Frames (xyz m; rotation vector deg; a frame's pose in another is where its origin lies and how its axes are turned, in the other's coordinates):
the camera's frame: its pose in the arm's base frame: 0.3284 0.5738 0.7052 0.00 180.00 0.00
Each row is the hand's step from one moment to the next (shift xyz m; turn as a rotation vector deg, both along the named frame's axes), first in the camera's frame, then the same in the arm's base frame.
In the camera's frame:
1: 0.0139 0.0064 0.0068 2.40 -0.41 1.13
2: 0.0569 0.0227 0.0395 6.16 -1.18 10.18
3: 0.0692 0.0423 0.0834 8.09 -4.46 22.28
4: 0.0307 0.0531 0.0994 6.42 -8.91 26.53
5: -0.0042 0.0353 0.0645 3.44 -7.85 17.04
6: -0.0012 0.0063 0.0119 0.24 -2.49 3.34
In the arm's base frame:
1: -0.0139 0.0064 -0.0068 -2.40 -0.41 -1.13
2: -0.0569 0.0227 -0.0395 -6.16 -1.18 -10.18
3: -0.0692 0.0423 -0.0834 -8.09 -4.46 -22.28
4: -0.0307 0.0531 -0.0994 -6.42 -8.91 -26.53
5: 0.0042 0.0353 -0.0645 -3.44 -7.85 -17.04
6: 0.0012 0.0063 -0.0119 -0.24 -2.49 -3.34

